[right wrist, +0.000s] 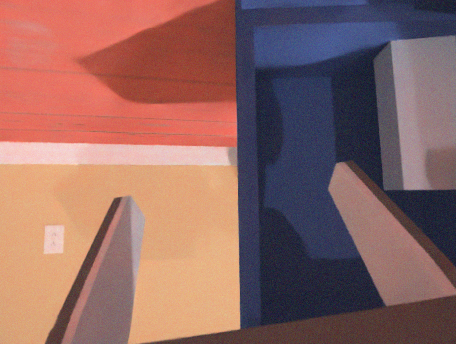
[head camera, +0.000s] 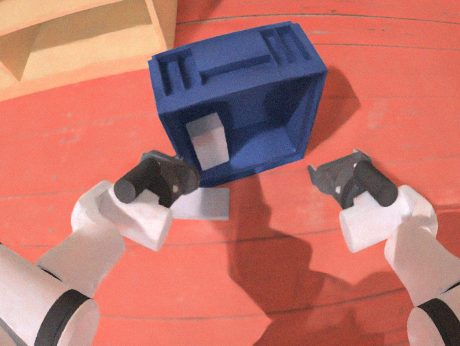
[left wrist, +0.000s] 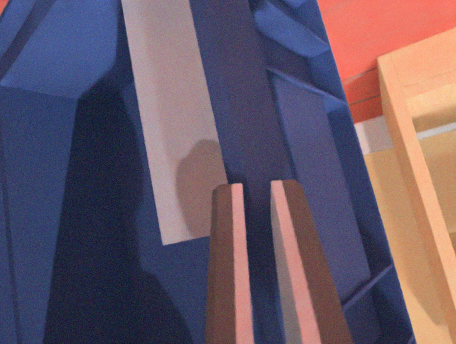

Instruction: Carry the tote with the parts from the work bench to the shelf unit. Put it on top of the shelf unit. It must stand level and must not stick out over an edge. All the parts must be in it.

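Note:
The blue tote is tipped steeply, its open side facing the robot. A whitish block is inside it, toward the left in the head view. My left gripper is shut on the tote's wall at its lower left; the gripped edge is partly hidden. My right gripper is open and empty, a little to the right of the tote's lower right corner in the head view. The wooden shelf unit stands at the upper left of the head view.
A pale flat block lies on the red floor below the tote in the head view, partly hidden by the left gripper. The right wrist view shows a tan wall with a white outlet.

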